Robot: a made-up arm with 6 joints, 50 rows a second.
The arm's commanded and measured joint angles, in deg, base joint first. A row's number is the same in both.
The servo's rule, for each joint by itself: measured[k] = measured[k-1] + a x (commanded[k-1-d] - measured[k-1]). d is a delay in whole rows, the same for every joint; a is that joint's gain. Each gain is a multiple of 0.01, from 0.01 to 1. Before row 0 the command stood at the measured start. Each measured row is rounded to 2 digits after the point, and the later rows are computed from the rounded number. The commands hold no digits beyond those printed.
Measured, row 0:
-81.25 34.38 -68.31 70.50 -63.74 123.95
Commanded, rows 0 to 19:
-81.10 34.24 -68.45 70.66 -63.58 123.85
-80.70 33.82 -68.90 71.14 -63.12 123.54
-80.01 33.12 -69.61 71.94 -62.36 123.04
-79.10 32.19 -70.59 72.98 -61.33 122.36
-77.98 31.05 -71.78 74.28 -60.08 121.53
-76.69 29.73 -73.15 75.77 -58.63 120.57
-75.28 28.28 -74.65 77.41 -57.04 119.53
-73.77 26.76 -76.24 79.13 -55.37 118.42
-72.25 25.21 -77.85 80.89 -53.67 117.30
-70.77 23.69 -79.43 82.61 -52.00 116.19
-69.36 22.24 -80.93 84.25 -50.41 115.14
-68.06 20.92 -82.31 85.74 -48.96 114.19
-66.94 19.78 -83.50 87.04 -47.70 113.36
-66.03 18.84 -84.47 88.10 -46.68 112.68
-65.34 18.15 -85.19 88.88 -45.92 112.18
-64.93 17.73 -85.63 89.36 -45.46 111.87
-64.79 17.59 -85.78 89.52 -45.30 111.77
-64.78 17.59 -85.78 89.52 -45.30 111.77
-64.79 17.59 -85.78 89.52 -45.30 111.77
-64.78 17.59 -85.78 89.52 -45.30 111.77
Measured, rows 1 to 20:
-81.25 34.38 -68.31 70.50 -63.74 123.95
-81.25 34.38 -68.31 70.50 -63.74 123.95
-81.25 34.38 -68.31 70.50 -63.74 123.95
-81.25 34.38 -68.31 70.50 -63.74 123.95
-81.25 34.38 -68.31 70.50 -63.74 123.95
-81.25 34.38 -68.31 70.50 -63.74 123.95
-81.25 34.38 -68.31 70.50 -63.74 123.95
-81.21 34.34 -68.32 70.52 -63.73 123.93
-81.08 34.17 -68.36 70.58 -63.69 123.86
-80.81 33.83 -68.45 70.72 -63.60 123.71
-80.38 33.31 -68.60 70.95 -63.44 123.47
-79.78 32.59 -68.82 71.28 -63.20 123.12
-79.01 31.67 -69.12 71.73 -62.88 122.66
-78.08 30.59 -69.51 72.30 -62.47 122.10
-77.00 29.36 -69.98 72.98 -61.97 121.44
-75.81 28.03 -70.53 73.77 -61.39 120.69
-74.55 26.64 -71.15 74.65 -60.73 119.88
-73.25 25.23 -71.83 75.61 -60.01 119.03
-71.95 23.85 -72.56 76.62 -59.24 118.16
-70.70 22.55 -73.33 77.66 -58.43 117.30
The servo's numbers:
d 7
a 0.25 0.32 0.07 0.10 0.07 0.18

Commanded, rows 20 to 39:
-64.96 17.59 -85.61 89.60 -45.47 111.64
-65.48 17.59 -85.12 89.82 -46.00 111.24
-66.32 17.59 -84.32 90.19 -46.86 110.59
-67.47 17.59 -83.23 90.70 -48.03 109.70
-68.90 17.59 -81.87 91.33 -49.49 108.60
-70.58 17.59 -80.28 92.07 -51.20 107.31
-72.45 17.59 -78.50 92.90 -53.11 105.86
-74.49 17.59 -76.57 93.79 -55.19 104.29
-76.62 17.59 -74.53 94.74 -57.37 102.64
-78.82 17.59 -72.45 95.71 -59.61 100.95
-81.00 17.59 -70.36 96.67 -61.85 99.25
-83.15 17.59 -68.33 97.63 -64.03 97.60
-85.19 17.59 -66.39 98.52 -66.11 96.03
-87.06 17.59 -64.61 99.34 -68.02 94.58
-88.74 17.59 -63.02 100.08 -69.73 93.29
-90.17 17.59 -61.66 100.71 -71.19 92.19
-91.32 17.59 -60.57 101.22 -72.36 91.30
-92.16 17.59 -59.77 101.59 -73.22 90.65
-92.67 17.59 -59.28 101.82 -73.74 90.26
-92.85 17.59 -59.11 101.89 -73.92 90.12
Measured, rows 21 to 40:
-69.53 21.36 -74.11 78.70 -57.61 116.47
-68.48 20.33 -74.89 79.72 -56.79 115.70
-67.59 19.50 -75.64 80.68 -56.00 115.01
-66.89 18.89 -76.35 81.56 -55.25 114.43
-66.36 18.47 -77.01 82.36 -54.55 113.95
-65.97 18.19 -77.62 83.08 -53.90 113.56
-65.67 18.00 -78.19 83.72 -53.30 113.24
-65.49 17.87 -78.71 84.31 -52.75 112.95
-65.49 17.78 -79.16 84.86 -52.28 112.64
-65.70 17.72 -79.52 85.39 -51.90 112.27
-66.14 17.68 -79.78 85.92 -51.63 111.81
-66.83 17.65 -79.93 86.46 -51.48 111.23
-67.77 17.63 -79.95 87.02 -51.46 110.52
-68.94 17.62 -79.85 87.61 -51.58 109.68
-70.33 17.61 -79.62 88.23 -51.83 108.71
-71.90 17.60 -79.26 88.88 -52.22 107.62
-73.63 17.60 -78.78 89.56 -52.74 106.42
-75.47 17.60 -78.19 90.27 -53.38 105.13
-77.39 17.60 -77.50 91.01 -54.13 103.77
-79.34 17.60 -76.72 91.76 -54.97 102.38

